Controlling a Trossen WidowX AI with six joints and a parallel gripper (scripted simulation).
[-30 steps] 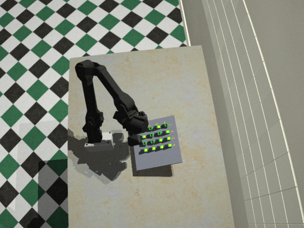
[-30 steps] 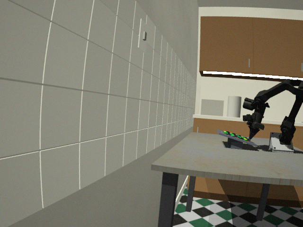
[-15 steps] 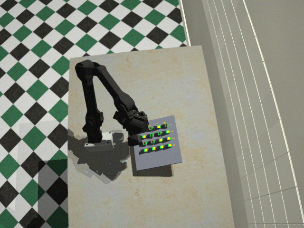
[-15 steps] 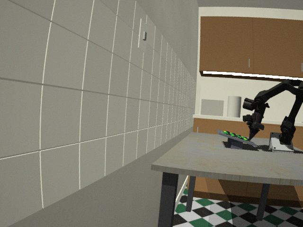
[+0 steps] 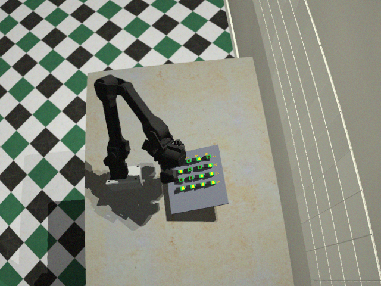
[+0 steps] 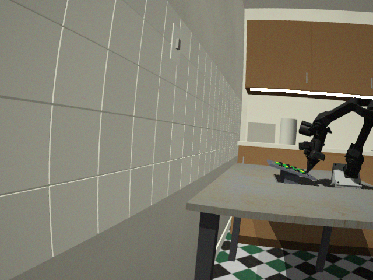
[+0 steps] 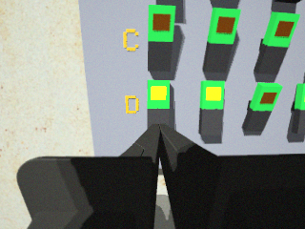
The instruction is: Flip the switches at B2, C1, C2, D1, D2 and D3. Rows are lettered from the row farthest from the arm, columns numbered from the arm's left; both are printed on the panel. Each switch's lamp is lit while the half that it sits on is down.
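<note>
Right now the switch D3 is 3 cm ahead of my hand, 7 cm to the right of it and 3 cm below it. Also, from my hand: switch B2: 10 cm ahead, 3 cm to the right, 2 cm below; then switch B1: 10 cm ahead, 2 cm below; then switch C3: 6 cm ahead, 7 cm to the right, 3 cm below.
</note>
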